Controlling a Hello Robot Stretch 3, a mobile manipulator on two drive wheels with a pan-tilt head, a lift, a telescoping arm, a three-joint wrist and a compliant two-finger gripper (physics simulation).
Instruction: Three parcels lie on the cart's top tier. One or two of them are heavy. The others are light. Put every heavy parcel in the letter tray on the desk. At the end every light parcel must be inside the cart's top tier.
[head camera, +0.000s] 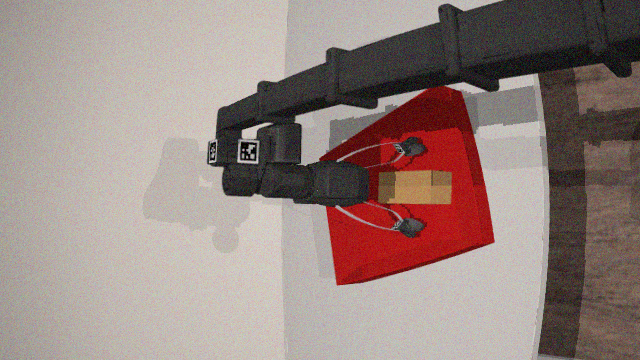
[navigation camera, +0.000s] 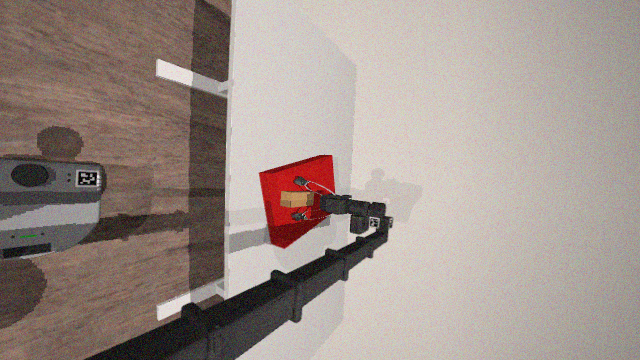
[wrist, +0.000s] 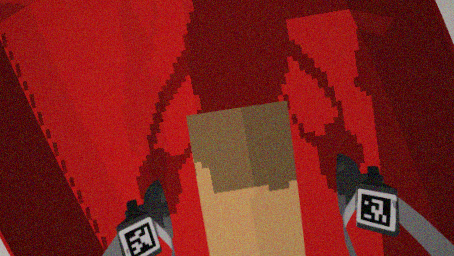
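A tan box-shaped parcel is inside the walls of the red letter tray on the white desk. My gripper is open around it, low over the tray. One fingertip stands on each side of the parcel, with red tray floor visible between each fingertip and the parcel. The parcel's underside is hidden. The cart and the other two parcels do not show in these views.
My extended arm reaches across the desk beside the tray. The tray's walls rise around the gripper. My base stands on the wooden floor, left of the desk's edge in the navigation view. A pale wall stands behind the desk.
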